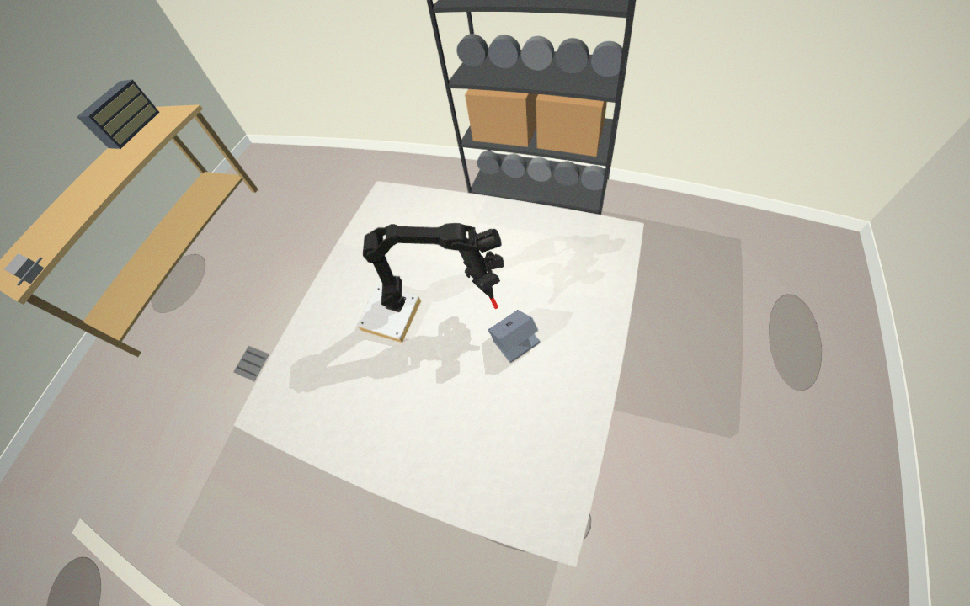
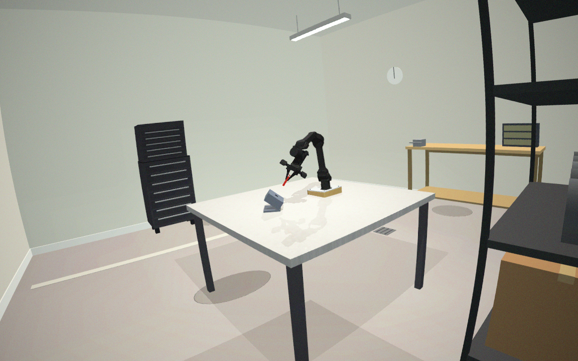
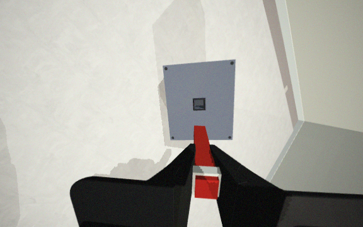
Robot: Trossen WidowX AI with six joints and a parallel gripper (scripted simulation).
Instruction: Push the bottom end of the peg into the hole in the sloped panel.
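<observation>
Now: gripper tip 110 mm above the grey sloped panel, 80 mm short of it and 40 mm to the left of it. Round my gripper tip: red square peg (10 mm to the left, 10 mm behind, 10 mm above).
</observation>
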